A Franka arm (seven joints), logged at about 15 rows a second.
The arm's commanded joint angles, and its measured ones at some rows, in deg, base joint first. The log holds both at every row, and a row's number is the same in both.
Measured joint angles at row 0:
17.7, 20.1, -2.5, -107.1, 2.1, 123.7, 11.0
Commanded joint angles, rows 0 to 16:
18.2, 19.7, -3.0, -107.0, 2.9, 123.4, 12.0
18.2, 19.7, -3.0, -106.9, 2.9, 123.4, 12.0
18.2, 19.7, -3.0, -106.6, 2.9, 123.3, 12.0
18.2, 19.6, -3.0, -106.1, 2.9, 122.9, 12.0
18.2, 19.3, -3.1, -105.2, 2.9, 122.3, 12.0
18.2, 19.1, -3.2, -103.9, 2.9, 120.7, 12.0
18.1, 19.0, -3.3, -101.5, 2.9, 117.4, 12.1
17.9, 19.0, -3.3, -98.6, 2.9, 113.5, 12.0
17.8, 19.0, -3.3, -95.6, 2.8, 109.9, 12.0
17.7, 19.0, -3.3, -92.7, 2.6, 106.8, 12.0
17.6, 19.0, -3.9, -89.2, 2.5, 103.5, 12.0
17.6, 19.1, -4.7, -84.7, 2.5, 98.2, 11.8
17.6, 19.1, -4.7, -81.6, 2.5, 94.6, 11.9
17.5, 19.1, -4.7, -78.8, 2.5, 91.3, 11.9
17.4, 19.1, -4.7, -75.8, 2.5, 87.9, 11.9
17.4, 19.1, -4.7, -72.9, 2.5, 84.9, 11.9
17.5, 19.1, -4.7, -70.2, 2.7, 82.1, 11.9
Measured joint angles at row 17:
17.2, 18.2, -4.5, -77.3, 2.1, 88.1, 11.1
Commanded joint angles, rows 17 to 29:
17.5, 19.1, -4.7, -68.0, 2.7, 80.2, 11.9
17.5, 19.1, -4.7, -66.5, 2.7, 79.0, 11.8
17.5, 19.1, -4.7, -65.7, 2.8, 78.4, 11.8
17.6, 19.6, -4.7, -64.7, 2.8, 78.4, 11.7
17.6, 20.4, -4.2, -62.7, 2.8, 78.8, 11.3
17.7, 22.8, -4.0, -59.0, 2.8, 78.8, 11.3
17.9, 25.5, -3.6, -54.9, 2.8, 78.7, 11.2
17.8, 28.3, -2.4, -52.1, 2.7, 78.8, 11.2
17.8, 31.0, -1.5, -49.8, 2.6, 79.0, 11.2
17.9, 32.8, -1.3, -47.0, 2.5, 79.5, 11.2
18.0, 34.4, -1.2, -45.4, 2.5, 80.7, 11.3
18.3, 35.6, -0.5, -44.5, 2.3, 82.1, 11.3
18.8, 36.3, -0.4, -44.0, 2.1, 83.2, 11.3
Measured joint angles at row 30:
18.1, 32.2, -0.8, -51.0, 2.1, 82.9, 11.1
